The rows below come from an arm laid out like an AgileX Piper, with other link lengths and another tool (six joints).
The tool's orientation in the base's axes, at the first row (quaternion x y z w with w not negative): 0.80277, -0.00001, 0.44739, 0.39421
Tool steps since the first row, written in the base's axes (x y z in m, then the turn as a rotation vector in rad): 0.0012, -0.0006, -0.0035, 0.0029, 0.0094, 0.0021; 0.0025, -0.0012, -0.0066, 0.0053, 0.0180, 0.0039; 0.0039, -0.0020, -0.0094, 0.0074, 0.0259, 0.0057; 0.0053, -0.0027, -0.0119, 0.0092, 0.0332, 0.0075; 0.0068, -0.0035, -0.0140, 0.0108, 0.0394, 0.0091; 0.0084, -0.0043, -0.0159, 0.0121, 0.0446, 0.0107; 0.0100, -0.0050, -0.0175, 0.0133, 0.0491, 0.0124; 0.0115, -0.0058, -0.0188, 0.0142, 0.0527, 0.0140; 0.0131, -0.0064, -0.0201, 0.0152, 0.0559, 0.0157; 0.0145, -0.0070, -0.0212, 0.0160, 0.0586, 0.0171; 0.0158, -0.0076, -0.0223, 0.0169, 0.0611, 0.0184; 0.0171, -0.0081, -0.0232, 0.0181, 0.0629, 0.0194; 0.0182, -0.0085, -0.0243, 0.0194, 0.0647, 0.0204
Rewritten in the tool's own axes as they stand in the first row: -0.0020, -0.0022, 0.0023, 0.0066, -0.0062, -0.0045; -0.0037, -0.0042, 0.0045, 0.0123, -0.0118, -0.0087; -0.0051, -0.0059, 0.0068, 0.0177, -0.0169, -0.0127; -0.0063, -0.0075, 0.0090, 0.0226, -0.0214, -0.0166; -0.0072, -0.0088, 0.0111, 0.0269, -0.0252, -0.0198; -0.0079, -0.0101, 0.0133, 0.0307, -0.0282, -0.0226; -0.0083, -0.0112, 0.0154, 0.0342, -0.0307, -0.0251; -0.0087, -0.0120, 0.0174, 0.0372, -0.0325, -0.0272; -0.0088, -0.0129, 0.0193, 0.0401, -0.0340, -0.0290; -0.0090, -0.0137, 0.0210, 0.0425, -0.0352, -0.0305; -0.0092, -0.0144, 0.0226, 0.0449, -0.0364, -0.0318; -0.0093, -0.0151, 0.0241, 0.0470, -0.0375, -0.0324; -0.0095, -0.0159, 0.0255, 0.0491, -0.0385, -0.0329
